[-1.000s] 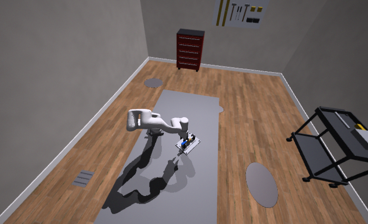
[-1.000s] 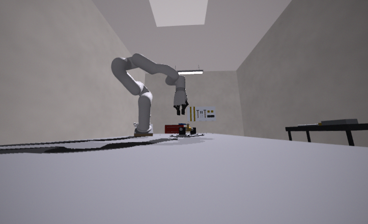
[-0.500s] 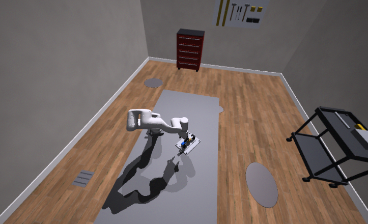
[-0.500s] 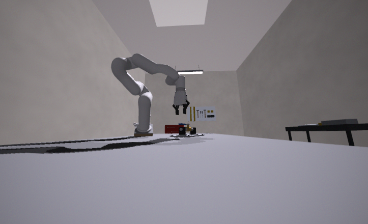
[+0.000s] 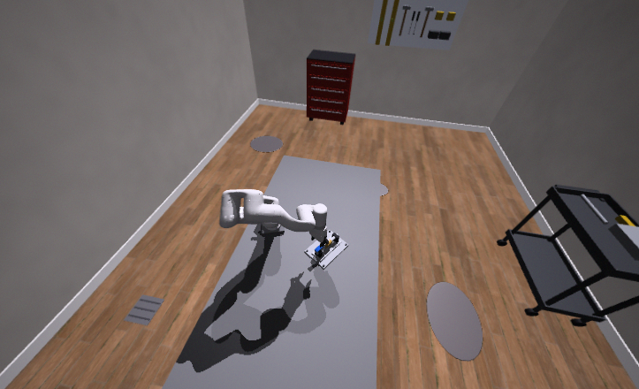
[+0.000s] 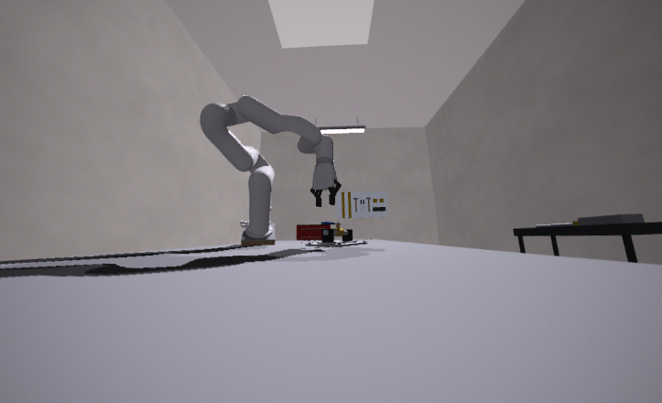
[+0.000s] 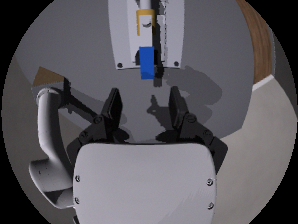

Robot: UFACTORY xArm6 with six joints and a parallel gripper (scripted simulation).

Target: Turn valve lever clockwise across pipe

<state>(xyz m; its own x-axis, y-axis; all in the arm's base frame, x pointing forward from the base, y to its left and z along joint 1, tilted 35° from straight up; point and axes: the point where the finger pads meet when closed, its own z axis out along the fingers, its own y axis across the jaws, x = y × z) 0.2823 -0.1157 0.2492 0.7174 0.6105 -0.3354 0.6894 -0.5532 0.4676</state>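
The valve lever is 9 cm below my hand, 4 cm to the left of it and 4 cm ahead of it.
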